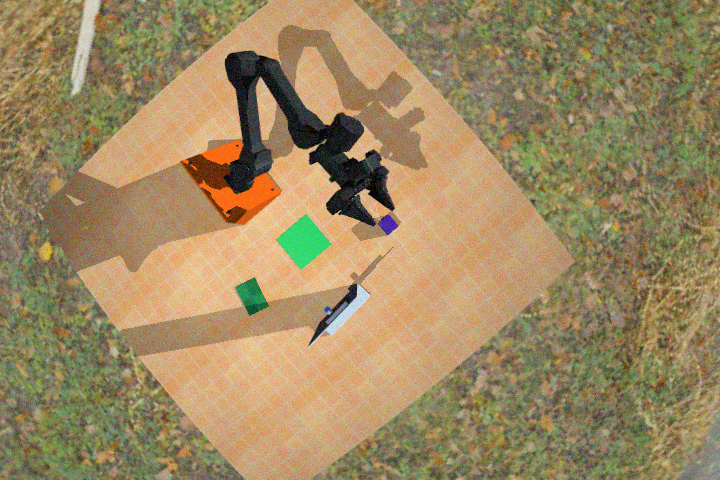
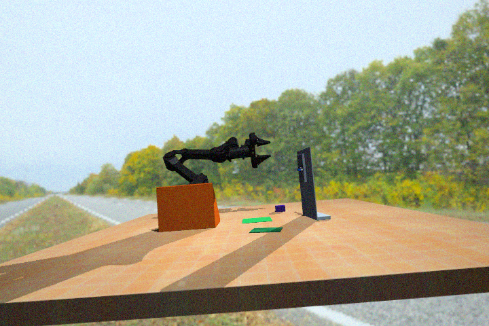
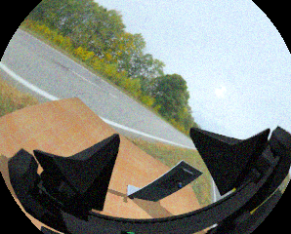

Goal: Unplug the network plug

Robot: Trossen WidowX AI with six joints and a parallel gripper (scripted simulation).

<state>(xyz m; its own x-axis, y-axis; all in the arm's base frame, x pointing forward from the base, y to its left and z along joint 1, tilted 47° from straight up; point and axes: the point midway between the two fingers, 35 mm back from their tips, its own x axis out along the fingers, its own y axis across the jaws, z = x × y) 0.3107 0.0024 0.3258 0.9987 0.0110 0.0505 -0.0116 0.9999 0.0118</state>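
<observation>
The network plug is 25 cm to the right of my gripper tip, 12 cm below it and 10 cm ahead of it. Also, from my gripper tip: bright green marked square (31 cm below, 21 cm to the right, 10 cm behind); then upright panel (23 cm to the right, 19 cm below, 12 cm ahead); then purple cube (30 cm below, 2 cm to the left, 2 cm ahead).
</observation>
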